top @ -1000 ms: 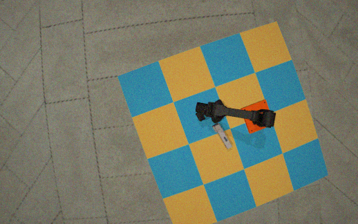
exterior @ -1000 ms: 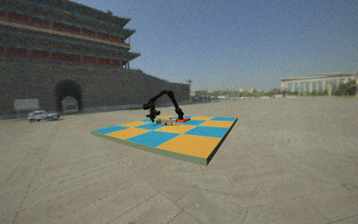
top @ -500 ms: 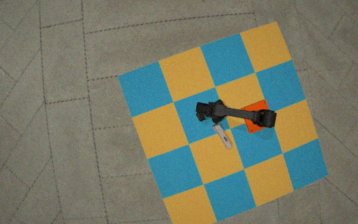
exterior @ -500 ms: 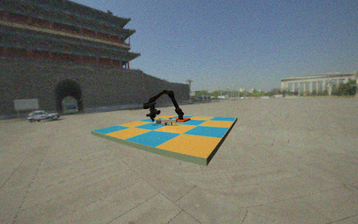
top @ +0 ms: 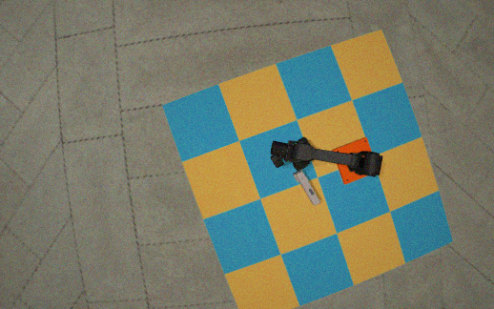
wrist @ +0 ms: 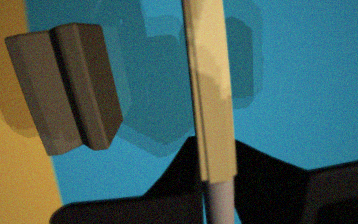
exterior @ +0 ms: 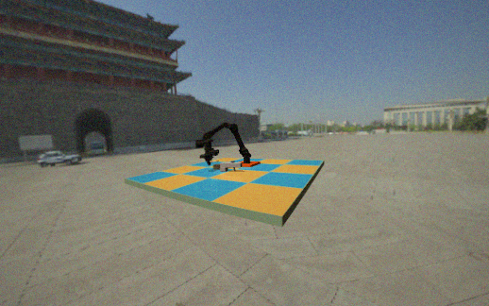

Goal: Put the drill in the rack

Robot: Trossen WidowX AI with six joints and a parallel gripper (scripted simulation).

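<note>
Now: gripper tip 40 mm to the right of the tan drill, 30 mm below it and 10 mm past it. Round my gripper tip: pale grey block: 200 mm to the left, 50 mm behind; rack: 80 mm behind, 30 mm below, 20 mm to the left.
</note>
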